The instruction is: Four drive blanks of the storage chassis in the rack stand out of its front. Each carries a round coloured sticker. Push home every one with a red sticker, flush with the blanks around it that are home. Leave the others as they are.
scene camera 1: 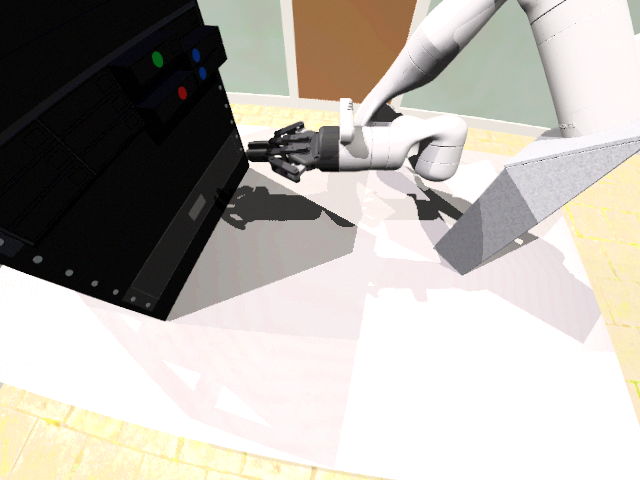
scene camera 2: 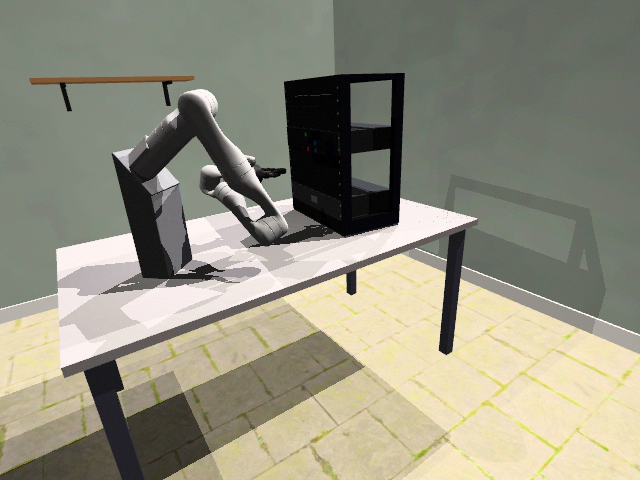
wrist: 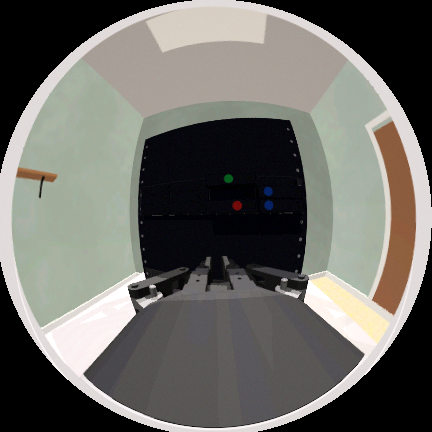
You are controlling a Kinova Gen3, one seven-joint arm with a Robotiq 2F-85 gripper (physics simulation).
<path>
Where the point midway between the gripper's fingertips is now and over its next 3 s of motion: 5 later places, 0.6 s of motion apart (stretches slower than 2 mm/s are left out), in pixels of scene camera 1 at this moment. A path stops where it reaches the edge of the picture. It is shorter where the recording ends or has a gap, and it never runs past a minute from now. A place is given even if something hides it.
The gripper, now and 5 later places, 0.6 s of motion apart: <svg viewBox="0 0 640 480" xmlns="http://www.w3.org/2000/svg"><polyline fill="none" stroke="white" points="247,151 231,137 244,136 247,137 247,137 247,137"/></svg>
</path>
